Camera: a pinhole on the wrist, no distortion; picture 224 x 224 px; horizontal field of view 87.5 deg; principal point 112.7 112.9 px. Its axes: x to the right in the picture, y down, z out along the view. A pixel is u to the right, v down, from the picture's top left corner.
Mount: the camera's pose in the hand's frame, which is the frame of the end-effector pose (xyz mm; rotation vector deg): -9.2 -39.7 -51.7 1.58 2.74 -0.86
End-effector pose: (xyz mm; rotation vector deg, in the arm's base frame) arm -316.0 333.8 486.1 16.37 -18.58 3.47
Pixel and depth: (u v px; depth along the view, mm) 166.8 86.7 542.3
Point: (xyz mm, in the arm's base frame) -191.3 29.1 954.4
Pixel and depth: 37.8 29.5 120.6
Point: -401.6 190.1 489.2
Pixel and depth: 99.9 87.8 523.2
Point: -483.4 39.8 855.1
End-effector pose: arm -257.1 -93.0 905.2 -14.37 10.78 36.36
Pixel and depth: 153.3 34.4 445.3
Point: 120.8 -168.1 1285.6
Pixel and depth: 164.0 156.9 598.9
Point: -79.7 350.1 1320.0
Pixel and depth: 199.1 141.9 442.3
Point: 15.7 246.9 1170.8
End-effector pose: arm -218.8 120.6 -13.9 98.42 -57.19 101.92
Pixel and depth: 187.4 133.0 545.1
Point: 23.5 -322.1 316.4
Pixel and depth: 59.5 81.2 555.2
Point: 287.0 -108.9 -236.2
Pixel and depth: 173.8 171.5 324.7
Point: -150.1 -181.7 128.4
